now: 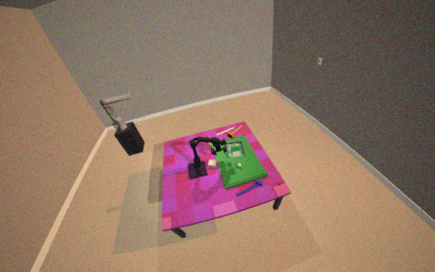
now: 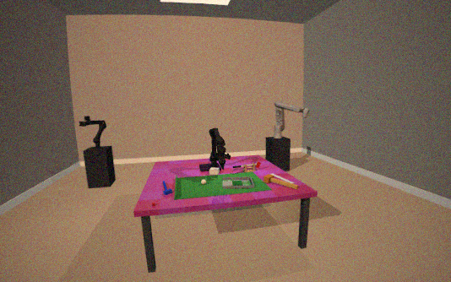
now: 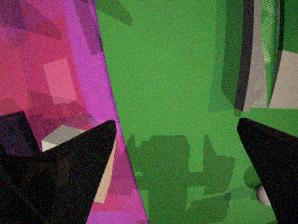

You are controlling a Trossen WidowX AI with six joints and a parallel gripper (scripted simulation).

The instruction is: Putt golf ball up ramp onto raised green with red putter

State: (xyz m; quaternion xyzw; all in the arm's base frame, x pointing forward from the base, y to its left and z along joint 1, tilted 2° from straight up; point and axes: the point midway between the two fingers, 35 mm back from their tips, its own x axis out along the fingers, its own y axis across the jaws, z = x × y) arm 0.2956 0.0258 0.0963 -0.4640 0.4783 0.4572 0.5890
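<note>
Now: the white cube 130 mm behind my gripper tip, 60 mm to the right of it and 50 mm below it. Round my gripper tip: red putter: 80 mm behind, 260 mm to the left, 20 mm below; then white golf ball: 160 mm ahead, 200 mm to the right, 50 mm below; then green mat: 180 mm ahead, 70 mm to the right, 70 mm below.
</note>
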